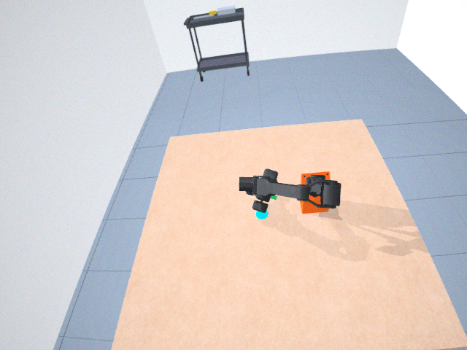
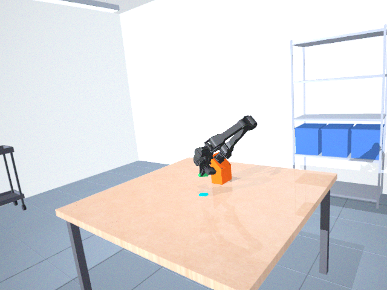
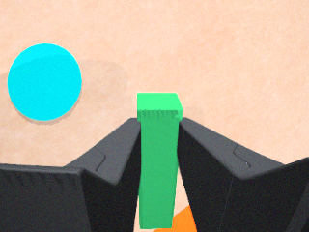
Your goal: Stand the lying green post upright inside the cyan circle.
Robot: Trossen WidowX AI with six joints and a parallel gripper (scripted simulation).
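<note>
Right now my gripper tip is 3 cm short of the cyan circle, 3 cm to the right of it and 11 cm above it. The rest, counted from my gripper tip: green post (2 cm behind, 1 cm to the left, 1 cm below).
</note>
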